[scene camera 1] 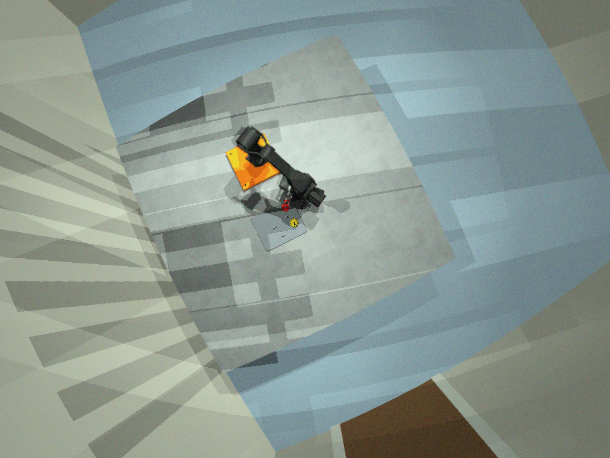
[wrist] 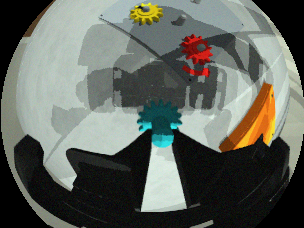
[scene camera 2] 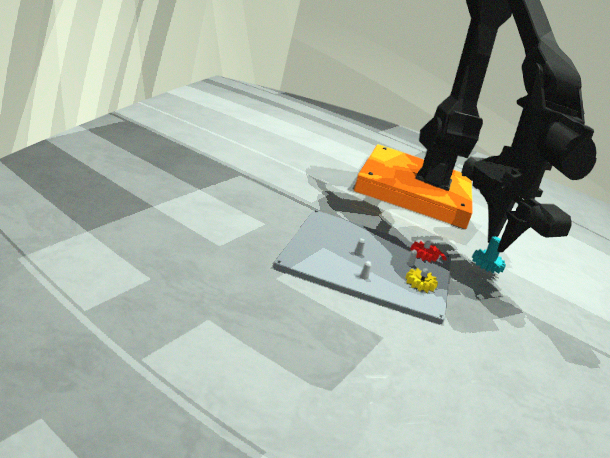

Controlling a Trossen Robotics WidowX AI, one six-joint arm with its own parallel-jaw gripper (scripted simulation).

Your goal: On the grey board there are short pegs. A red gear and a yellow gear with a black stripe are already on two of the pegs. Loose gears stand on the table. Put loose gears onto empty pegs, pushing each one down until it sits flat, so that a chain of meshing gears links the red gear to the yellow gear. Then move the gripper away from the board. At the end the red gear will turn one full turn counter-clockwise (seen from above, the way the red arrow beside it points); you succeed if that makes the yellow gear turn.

teal gear: wrist; scene camera 2
same spot on teal gear: point(wrist: 161, 119) = point(scene camera 2: 488, 251)
